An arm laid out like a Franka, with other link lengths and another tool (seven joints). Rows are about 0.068 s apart.
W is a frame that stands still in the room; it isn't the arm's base.
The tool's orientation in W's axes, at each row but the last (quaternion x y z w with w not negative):
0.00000, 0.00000, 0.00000, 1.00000
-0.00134, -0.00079, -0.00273, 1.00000
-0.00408, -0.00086, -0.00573, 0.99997
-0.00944, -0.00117, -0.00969, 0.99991
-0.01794, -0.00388, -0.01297, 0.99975
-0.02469, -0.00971, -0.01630, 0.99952
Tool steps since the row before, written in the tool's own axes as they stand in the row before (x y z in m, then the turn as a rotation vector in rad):
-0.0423, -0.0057, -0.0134, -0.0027, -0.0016, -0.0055
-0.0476, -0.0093, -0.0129, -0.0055, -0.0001, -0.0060
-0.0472, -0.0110, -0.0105, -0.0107, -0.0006, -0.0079
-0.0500, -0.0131, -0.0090, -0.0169, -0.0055, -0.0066
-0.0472, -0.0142, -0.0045, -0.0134, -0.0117, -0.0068
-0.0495, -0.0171, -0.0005, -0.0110, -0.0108, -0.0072
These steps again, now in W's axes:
-0.0423, -0.0057, -0.0134, -0.0027, -0.0016, -0.0055
-0.0476, -0.0091, -0.0130, -0.0055, -0.0001, -0.0060
-0.0473, -0.0105, -0.0105, -0.0107, -0.0005, -0.0079
-0.0502, -0.0123, -0.0089, -0.0170, -0.0053, -0.0065
-0.0475, -0.0131, -0.0044, -0.0137, -0.0116, -0.0065
-0.0500, -0.0155, -0.0007, -0.0112, -0.0108, -0.0069

